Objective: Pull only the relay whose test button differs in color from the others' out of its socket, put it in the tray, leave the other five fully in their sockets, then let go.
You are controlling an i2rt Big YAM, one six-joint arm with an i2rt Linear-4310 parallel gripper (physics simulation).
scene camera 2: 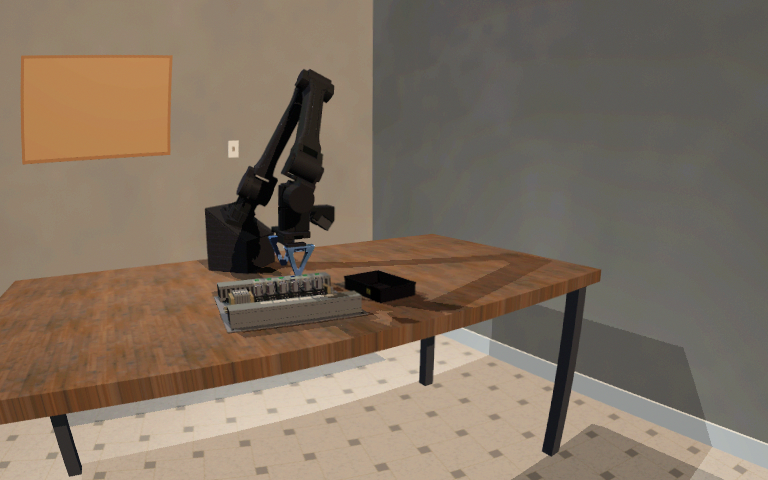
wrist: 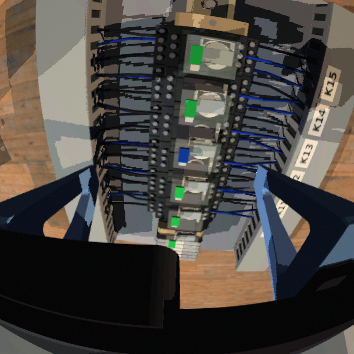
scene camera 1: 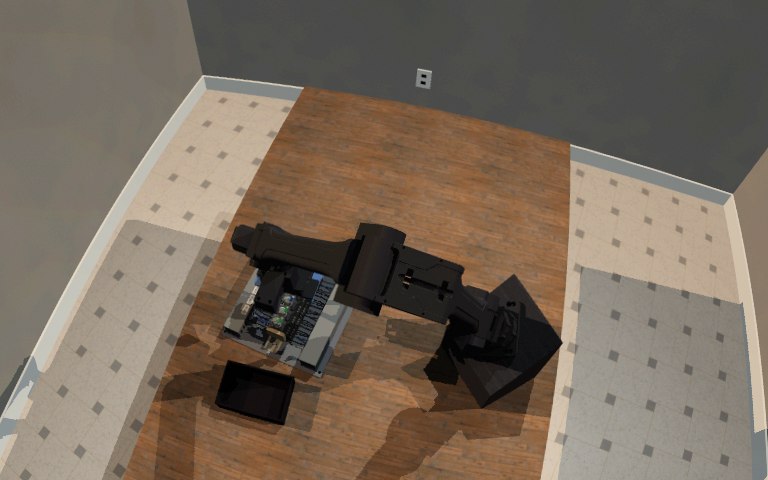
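The relay with a blue test button sits in the row of sockets, third from the top in the wrist view. Several relays with green buttons, such as the top one and the one below it, sit in the same row. My gripper is open and empty above the row, its fingers spread wide on either side in the wrist view. The blue-button relay shows a little above the line between the fingertips there. The black tray stands beside the panel; no relay shows in it.
The panel has grey wire ducts along both sides of the row, with black and blue wires. A brass-coloured end bracket stands at the row's top end in the wrist view. The label K13 lies on the right duct.
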